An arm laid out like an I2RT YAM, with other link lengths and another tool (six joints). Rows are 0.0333 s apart.
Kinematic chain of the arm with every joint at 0, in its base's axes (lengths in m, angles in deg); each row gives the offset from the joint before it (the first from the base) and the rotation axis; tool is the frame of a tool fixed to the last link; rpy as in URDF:
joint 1: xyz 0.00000 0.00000 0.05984 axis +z
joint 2: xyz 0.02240 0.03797 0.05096 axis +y
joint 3: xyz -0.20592 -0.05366 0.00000 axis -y
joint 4: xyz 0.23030 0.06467 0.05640 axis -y
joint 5: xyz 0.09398 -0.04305 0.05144 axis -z
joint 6: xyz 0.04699 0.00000 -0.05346 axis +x
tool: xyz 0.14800 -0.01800 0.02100 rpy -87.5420 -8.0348 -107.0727
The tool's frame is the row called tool.
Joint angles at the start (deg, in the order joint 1, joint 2, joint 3, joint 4, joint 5, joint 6): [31.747, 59.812, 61.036, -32.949, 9.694, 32.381]
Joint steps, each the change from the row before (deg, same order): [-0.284, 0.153, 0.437, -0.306, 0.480, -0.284]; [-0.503, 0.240, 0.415, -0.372, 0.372, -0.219]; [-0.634, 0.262, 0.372, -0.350, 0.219, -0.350]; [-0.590, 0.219, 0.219, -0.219, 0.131, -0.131]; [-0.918, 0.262, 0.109, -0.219, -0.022, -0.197]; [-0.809, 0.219, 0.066, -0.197, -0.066, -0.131]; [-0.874, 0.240, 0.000, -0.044, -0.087, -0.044]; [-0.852, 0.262, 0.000, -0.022, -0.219, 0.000]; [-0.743, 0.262, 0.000, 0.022, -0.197, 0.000]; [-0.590, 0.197, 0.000, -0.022, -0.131, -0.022]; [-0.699, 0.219, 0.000, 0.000, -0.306, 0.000]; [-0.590, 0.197, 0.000, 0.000, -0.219, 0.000]
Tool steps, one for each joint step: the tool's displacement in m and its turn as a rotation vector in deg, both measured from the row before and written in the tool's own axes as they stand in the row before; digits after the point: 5 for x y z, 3 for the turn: [0.00294, -0.00255, 0.00014, 0.278, 0.679, -0.062]; [0.00410, -0.00200, 0.00115, 0.092, 0.829, 0.035]; [0.00440, -0.00179, 0.00163, 0.043, 0.813, -0.053]; [0.00394, -0.00114, 0.00180, -0.045, 0.687, 0.130]; [0.00559, -0.00065, 0.00309, -0.188, 0.871, 0.171]; [0.00485, -0.00030, 0.00277, -0.218, 0.730, 0.180]; [0.00502, -0.00048, 0.00317, -0.197, 0.736, 0.331]; [0.00444, -0.00025, 0.00316, -0.262, 0.594, 0.350]; [0.00377, -0.00025, 0.00289, -0.225, 0.508, 0.311]; [0.00315, -0.00012, 0.00227, -0.187, 0.436, 0.219]; [0.00324, -0.00012, 0.00253, -0.253, 0.360, 0.288]; [0.00286, -0.00010, 0.00221, -0.209, 0.343, 0.246]
